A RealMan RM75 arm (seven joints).
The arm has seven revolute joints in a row. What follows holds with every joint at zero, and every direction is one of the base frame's.
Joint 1 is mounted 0.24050 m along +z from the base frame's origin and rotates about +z.
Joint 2 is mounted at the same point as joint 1 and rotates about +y.
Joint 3 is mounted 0.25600 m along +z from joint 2 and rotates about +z.
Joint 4 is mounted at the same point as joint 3 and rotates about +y.
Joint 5 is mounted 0.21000 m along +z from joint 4 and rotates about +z.
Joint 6 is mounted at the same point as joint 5 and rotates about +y.
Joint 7 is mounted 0.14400 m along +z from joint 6 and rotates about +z.
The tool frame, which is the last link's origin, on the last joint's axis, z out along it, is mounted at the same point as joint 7; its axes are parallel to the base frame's.
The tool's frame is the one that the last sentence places.
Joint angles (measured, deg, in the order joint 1, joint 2, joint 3, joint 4, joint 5, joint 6, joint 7), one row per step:
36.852 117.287 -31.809 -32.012 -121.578 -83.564 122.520
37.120 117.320 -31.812 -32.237 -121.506 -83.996 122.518
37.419 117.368 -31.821 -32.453 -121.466 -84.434 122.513
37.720 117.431 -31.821 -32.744 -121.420 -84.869 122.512
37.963 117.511 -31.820 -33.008 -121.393 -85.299 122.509
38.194 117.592 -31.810 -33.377 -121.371 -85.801 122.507
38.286 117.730 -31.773 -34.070 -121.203 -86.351 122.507
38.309 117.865 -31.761 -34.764 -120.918 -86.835 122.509
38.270 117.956 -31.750 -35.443 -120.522 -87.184 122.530
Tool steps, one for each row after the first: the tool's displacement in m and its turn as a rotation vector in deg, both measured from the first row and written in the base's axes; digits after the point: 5 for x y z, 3 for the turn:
-0.00279 0.00087 0.00051 -0.120 0.182 0.597
-0.00577 0.00173 0.00083 -0.283 0.352 1.229
-0.00887 0.00272 0.00132 -0.393 0.502 1.889
-0.01159 0.00331 0.00158 -0.540 0.660 2.478
-0.01441 0.00389 0.00219 -0.663 0.797 3.136
-0.01709 0.00445 0.00373 -0.522 0.960 3.823
-0.01945 0.00493 0.00541 -0.284 1.166 4.427
-0.02127 0.00559 0.00753 0.122 1.372 4.887

